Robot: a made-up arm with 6 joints.
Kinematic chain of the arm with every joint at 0, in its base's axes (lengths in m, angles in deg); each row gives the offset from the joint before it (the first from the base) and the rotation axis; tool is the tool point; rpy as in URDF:
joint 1: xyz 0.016 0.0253 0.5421 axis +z
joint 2: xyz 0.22 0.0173 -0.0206 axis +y
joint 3: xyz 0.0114 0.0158 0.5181 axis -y
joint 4: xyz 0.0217 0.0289 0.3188 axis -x
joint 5: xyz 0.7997 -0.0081 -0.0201 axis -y
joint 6: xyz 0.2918 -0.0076 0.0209 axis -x
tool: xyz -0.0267 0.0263 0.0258 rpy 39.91 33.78 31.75
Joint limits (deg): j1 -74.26..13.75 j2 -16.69..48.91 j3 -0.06..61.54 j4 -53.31..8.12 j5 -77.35..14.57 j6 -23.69..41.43
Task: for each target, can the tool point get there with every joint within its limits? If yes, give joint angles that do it. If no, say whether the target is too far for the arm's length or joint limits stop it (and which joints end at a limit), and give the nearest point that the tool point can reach.
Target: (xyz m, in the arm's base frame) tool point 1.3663 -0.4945 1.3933
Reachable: yes | joints -25.48 28.01 42.80 -10.31 -39.64 31.27
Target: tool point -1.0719 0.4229 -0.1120
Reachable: no: joint limits stop it (at a limit: joint 1, joint 2, joint 3, joint 4, joint 5, joint 6) | nearest point 0.3959 -1.1598 0.2026 | short by 2.181 m
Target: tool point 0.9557 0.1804 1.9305
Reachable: yes | joints 5.77 0.98 34.86 -45.13 0.03 14.65
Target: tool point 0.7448 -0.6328 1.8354
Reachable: yes | joints -48.52 -3.80 28.45 -25.93 -20.29 15.81
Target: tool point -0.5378 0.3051 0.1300
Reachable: no: joint limits stop it (at a limit: joint 1, joint 2, joint 3, joint 4, joint 5, joint 6) | nearest point 0.3959 -1.1598 0.2026 | short by 1.739 m
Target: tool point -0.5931 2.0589 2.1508
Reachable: no: too far | nearest point 0.0408 0.3342 1.9389 | short by 1.850 m
